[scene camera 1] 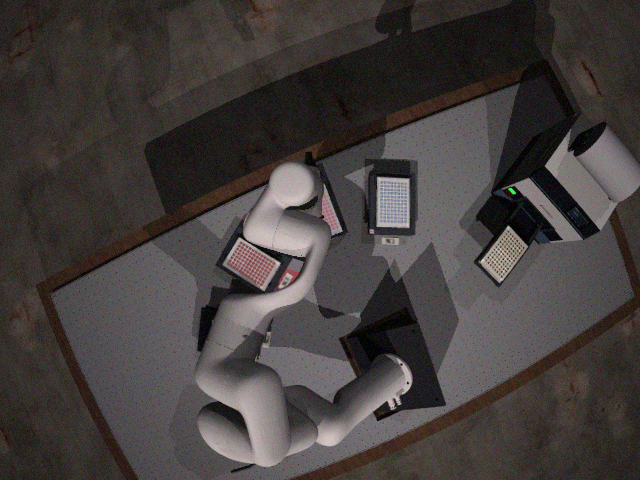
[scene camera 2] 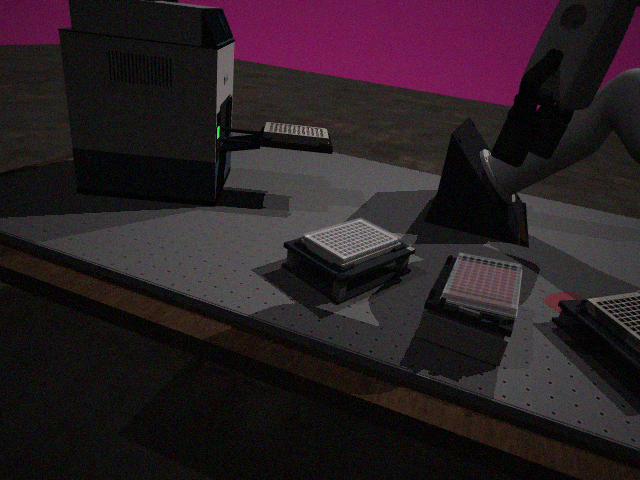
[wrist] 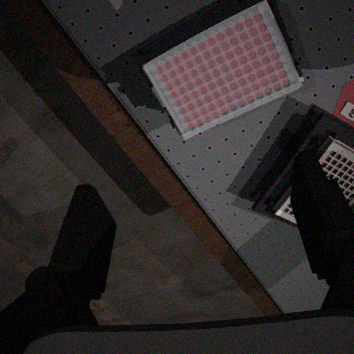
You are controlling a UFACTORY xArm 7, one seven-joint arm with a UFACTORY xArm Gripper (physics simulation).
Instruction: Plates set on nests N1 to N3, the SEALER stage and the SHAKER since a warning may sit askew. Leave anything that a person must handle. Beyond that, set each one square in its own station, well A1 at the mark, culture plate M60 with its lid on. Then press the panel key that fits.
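Observation:
My gripper is open and empty, high above the table's edge; the arm hides it in scene camera 1. A blue-well plate sits on nest N1. A pink plate with a clear cover lies on a low dark nest, partly hidden by the arm in scene camera 1. A red-well plate sits on another dark nest, behind my right finger in the wrist view. A pale plate rests on the sealer's extended stage. I cannot tell small tilts.
The sealer shows a green light. A red patch lies beside the red-well plate. A dark wedge-shaped stand stands by the arm. The arm covers most of a dark station; the panel is hidden.

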